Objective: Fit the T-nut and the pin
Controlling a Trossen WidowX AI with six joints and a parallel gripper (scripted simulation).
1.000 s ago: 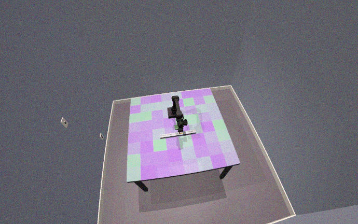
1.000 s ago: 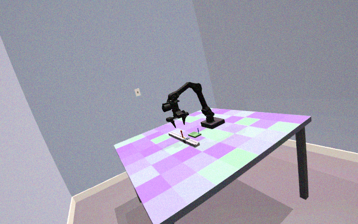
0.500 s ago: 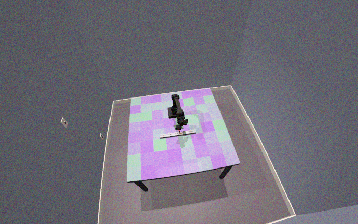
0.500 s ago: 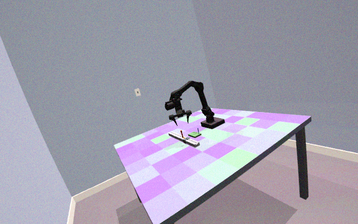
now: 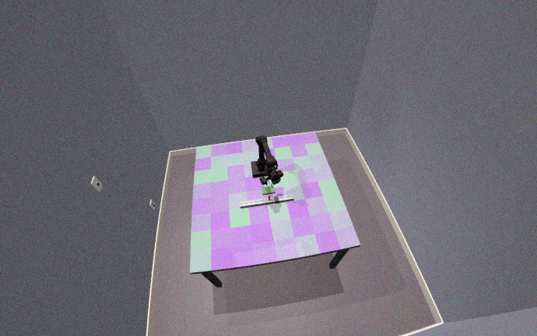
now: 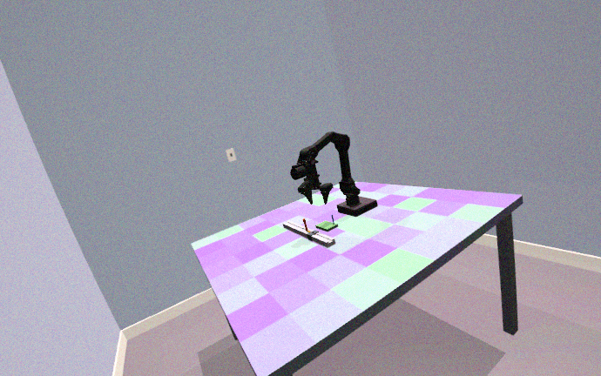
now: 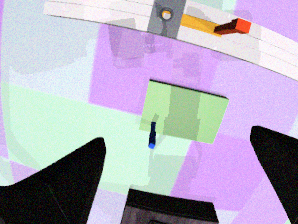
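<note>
My gripper tip is now 60 mm past the blue pin and 120 mm above it. Also, from my gripper tip: green tray (40 mm behind, 20 mm to the right, 140 mm below).
</note>
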